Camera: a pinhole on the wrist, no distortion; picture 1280 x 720 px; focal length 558.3 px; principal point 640.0 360.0 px. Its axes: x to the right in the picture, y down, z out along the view. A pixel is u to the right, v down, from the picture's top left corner.
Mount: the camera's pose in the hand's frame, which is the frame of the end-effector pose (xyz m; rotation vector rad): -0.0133 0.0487 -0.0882 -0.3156 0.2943 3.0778
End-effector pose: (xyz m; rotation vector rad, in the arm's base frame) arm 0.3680 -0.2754 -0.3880 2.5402 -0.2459 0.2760
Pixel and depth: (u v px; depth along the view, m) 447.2 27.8 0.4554
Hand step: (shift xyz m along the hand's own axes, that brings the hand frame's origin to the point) 0.0648 0.3994 0.3319
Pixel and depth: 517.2 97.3 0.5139
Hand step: 0.0084 0.3826 0.3845
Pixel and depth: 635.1 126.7 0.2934
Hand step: -0.0624 0.2250 0.1718
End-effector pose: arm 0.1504 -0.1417 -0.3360 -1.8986 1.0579 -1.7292
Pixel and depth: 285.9 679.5 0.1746
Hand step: 0.0553 -0.0176 0.1207
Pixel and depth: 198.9 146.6 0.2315
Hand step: 0.1246 0.1772 0.1554
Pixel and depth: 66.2 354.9 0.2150
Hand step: 0.1605 0.0886 0.1633
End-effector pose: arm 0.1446 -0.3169 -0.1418 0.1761 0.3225 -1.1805
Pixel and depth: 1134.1 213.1 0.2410
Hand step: -0.2664 0.1600 0.0883
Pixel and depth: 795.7 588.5 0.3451
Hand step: -0.1832 -0.0227 0.2499
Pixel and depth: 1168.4 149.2 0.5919
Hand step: -0.6670 0.3890 0.3253
